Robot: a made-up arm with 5 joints.
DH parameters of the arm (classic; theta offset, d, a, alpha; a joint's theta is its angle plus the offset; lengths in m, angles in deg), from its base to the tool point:
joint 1: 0 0.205 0 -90
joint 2: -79.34 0 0.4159 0
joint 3: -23.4 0 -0.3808 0
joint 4: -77.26 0 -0.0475 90
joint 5: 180 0.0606 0 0
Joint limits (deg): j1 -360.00..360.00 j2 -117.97..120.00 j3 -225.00..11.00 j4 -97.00..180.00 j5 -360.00..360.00
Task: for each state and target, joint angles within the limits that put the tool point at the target. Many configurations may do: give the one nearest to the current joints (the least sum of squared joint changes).
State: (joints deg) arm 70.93 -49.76 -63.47 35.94 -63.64
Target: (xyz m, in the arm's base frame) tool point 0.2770 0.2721 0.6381
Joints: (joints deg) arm 44.49 -20.06 -61.75 35.46 -63.64
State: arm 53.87 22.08 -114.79 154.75 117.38
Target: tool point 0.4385 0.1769 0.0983
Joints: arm 21.97 48.43 -66.07 151.80 117.38
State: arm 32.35 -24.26 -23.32 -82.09 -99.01
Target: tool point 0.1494 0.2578 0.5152
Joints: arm 59.91 -18.36 -31.18 -79.93 -99.01
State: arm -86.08 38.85 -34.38 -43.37 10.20
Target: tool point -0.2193 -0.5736 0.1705
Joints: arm -110.92 40.04 -61.99 -41.28 10.20
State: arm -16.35 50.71 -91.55 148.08 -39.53
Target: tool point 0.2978 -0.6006 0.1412
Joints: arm -63.63 58.25 -109.70 141.30 -39.53
